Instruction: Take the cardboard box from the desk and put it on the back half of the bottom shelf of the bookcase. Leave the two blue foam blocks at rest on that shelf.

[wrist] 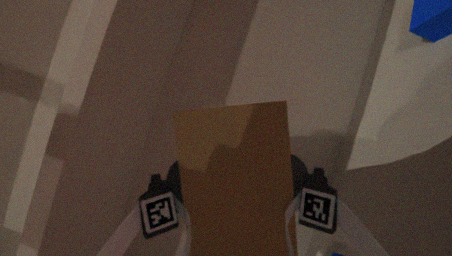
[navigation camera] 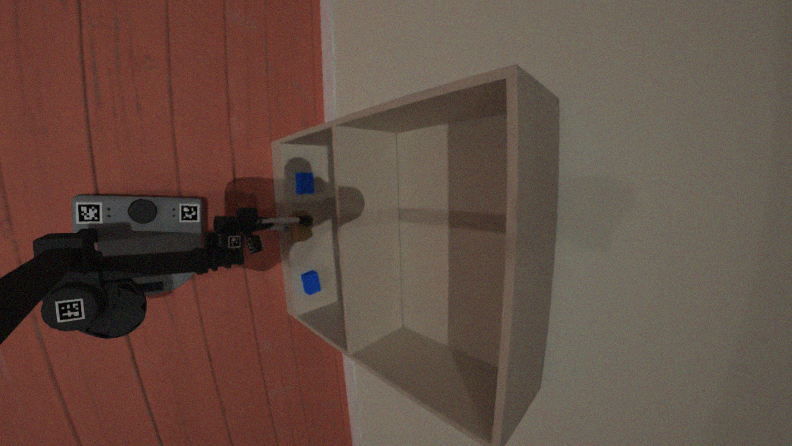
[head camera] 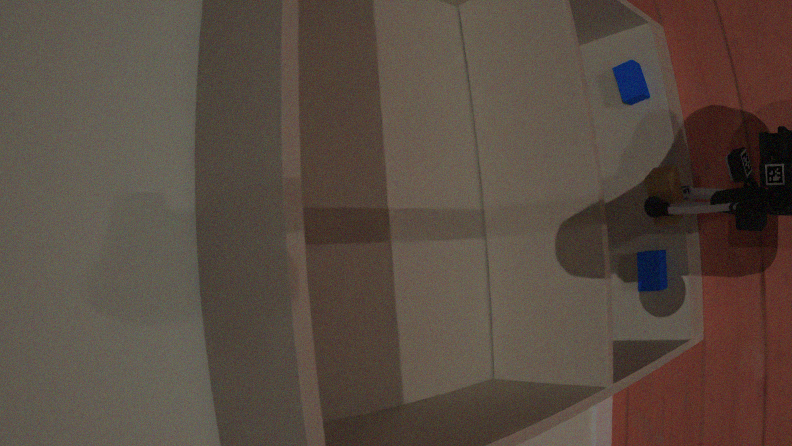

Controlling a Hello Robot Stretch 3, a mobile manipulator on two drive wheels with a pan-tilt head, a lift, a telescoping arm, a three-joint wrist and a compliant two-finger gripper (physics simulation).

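Places are measured from the robot's base along level axes (x ahead, y left, z up), in millimetres.
Where they show: gripper, fingertip midpoint: (wrist: 238, 176) (navigation camera: 306, 223) (head camera: 653, 199); robot's base, link origin: (navigation camera: 142, 210).
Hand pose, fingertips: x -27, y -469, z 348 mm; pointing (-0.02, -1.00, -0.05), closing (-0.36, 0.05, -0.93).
Observation:
Things, the pixels of their top centre, and the offset from my fingertips. "pt": a spot on its surface instead. Level surfaces: height alone.
- brown cardboard box, top centre: (wrist: 164, 155) (head camera: 656, 194) (navigation camera: 305, 227) dx -8, dy +31, dz +54 mm
- bottom shelf, surface height: dz -248 mm
- bookcase, surface spot: (head camera: 306, 332) pt dx +135, dy -14, dz +700 mm
- red plank floor, surface height: dz -348 mm
The brown cardboard box (head camera: 665, 178) (navigation camera: 301, 233) (wrist: 235, 142) is held between my fingertips. My gripper (head camera: 669, 195) (navigation camera: 300, 226) (wrist: 238, 176) is shut on it, one finger on each side. In the head view the box overlaps the bottom shelf (head camera: 631, 327) (navigation camera: 323, 252), between the two blue foam blocks; whether it touches the shelf cannot be told. One block (head camera: 630, 82) (navigation camera: 310, 282) rests on one side and the other block (head camera: 652, 270) (navigation camera: 304, 183) on the other side, both apart from the box. A blue block (wrist: 434, 17) shows at the wrist view's upper right.
The bookcase (head camera: 306, 332) (navigation camera: 510, 221) stands against a pale wall. Its middle board (head camera: 609, 310) lies above the bottom shelf, and side panels close both ends. My wheeled base (navigation camera: 116, 221) stands on the red plank floor (navigation camera: 193, 83) in front. The desk does not show.

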